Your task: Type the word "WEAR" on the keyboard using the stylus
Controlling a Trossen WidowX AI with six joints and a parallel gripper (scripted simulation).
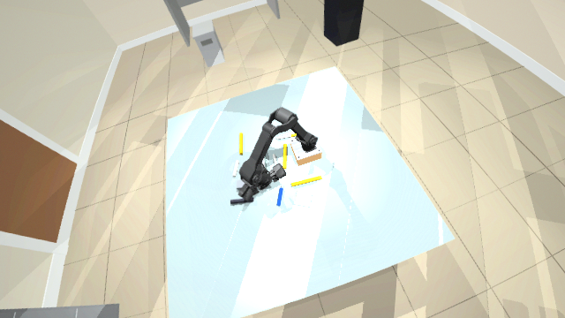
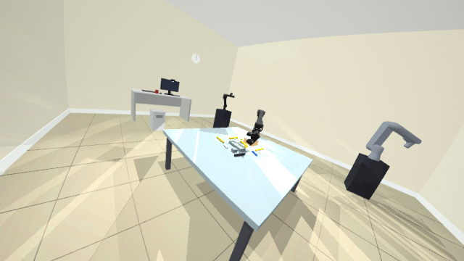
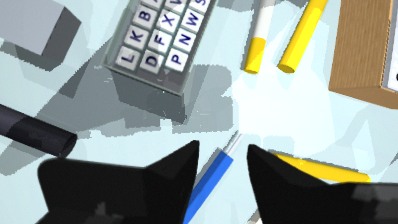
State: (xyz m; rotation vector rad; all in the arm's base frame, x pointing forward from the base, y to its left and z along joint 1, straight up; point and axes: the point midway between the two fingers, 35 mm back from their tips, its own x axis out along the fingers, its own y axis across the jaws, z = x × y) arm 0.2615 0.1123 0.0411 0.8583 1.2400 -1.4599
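My gripper tip is now 7 cm above the blue stylus, 4 cm to the right of it and 2 cm past it. Also, from my gripper tip: grey block (15 cm ahead, 8 cm to the right, 6 cm below); then dark bar (18 cm ahead, 6 cm below); then white flat tile (12 cm to the left, 11 cm behind, 7 cm below).
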